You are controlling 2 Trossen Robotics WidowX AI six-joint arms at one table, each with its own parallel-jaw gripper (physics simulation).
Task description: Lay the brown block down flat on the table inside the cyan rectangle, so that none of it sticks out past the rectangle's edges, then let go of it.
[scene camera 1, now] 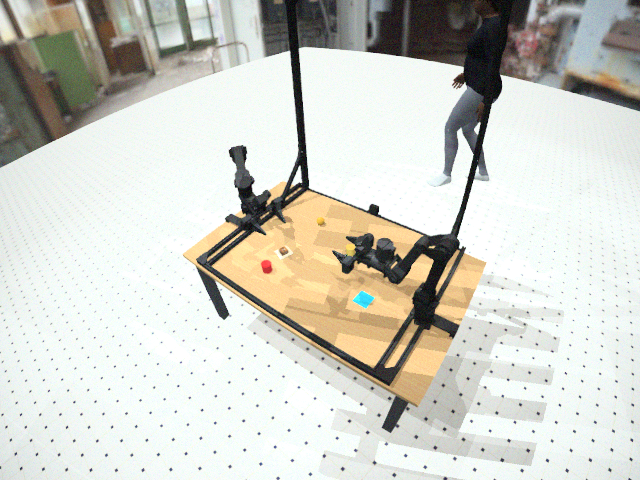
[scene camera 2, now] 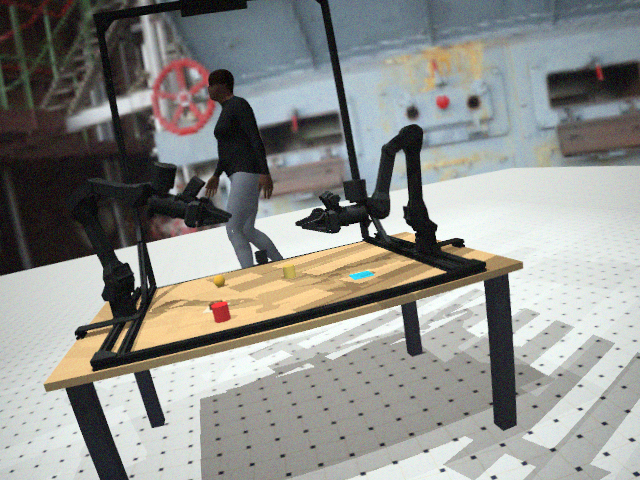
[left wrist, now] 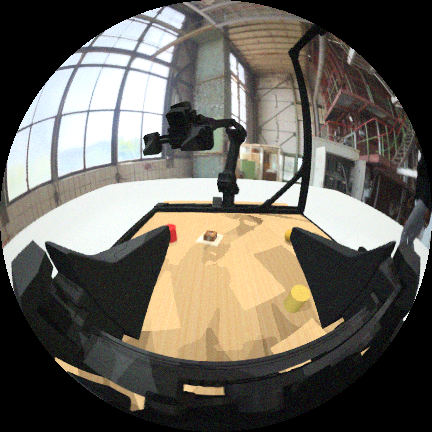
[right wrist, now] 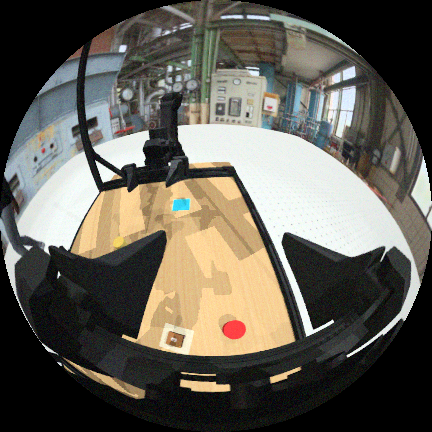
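Seen in the pictures: left gripper, fingertip midpoint: (scene camera 1: 339, 244) (scene camera 2: 298, 225) (left wrist: 233, 232) (right wrist: 145, 187); right gripper, fingertip midpoint: (scene camera 1: 276, 228) (scene camera 2: 230, 218) (left wrist: 160, 150) (right wrist: 226, 237); left arm's base, link origin: (scene camera 1: 423, 318) (scene camera 2: 427, 249); right arm's base, link origin: (scene camera 2: 124, 315) (left wrist: 227, 204).
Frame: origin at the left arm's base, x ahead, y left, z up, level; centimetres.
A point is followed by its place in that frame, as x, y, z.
Note:
The brown block (scene camera 1: 283, 250) {63.4, -21.2, 0.0} (left wrist: 210, 235) {62.1, -21.5, 0.0} (right wrist: 175, 339) {63.8, -21.5, 0.0} lies on a pale square (right wrist: 189, 337) {64.4, -18.8, -1.8} near the red cylinder; in scene camera 2 it is mostly hidden behind that cylinder. The cyan rectangle (scene camera 1: 363, 299) {23.8, -5.0, -1.8} (scene camera 2: 361, 274) {23.4, -5.6, -1.8} (right wrist: 181, 204) {24.1, -5.0, -1.8} lies flat on the table with no block on it. My right gripper (scene camera 1: 274, 227) {58.6, -9.7, 23.2} (scene camera 2: 230, 215) {58.6, -9.7, 23.2} (right wrist: 226, 237) {58.6, -9.7, 23.2} is open and empty, raised above the table, with the block low in its wrist view. My left gripper (scene camera 1: 341, 245) {36.1, -15.0, 15.9} (scene camera 2: 298, 224) {36.1, -15.0, 15.9} (left wrist: 233, 232) {36.1, -15.0, 15.9} is open and empty, raised above the table, away from the block.
A red cylinder (scene camera 1: 266, 266) {65.7, -8.4, 2.3} (scene camera 2: 221, 312) {67.2, -7.8, 0.7} (left wrist: 172, 233) {64.8, -10.9, 0.9} (right wrist: 234, 329) {66.6, -9.9, 2.3} stands beside the pale square. A yellow cylinder (scene camera 1: 350, 249) {34.3, -27.2, 1.9} (scene camera 2: 288, 271) {35.9, -27.1, 0.4} (left wrist: 297, 298) {34.1, -27.3, 2.0} (right wrist: 118, 242) {35.3, -28.5, 2.0} and an orange ball (scene camera 1: 320, 221) {52.9, -43.4, 1.1} (scene camera 2: 219, 280) {53.8, -43.1, 0.7} are farther back. Black rails run along the table edges.

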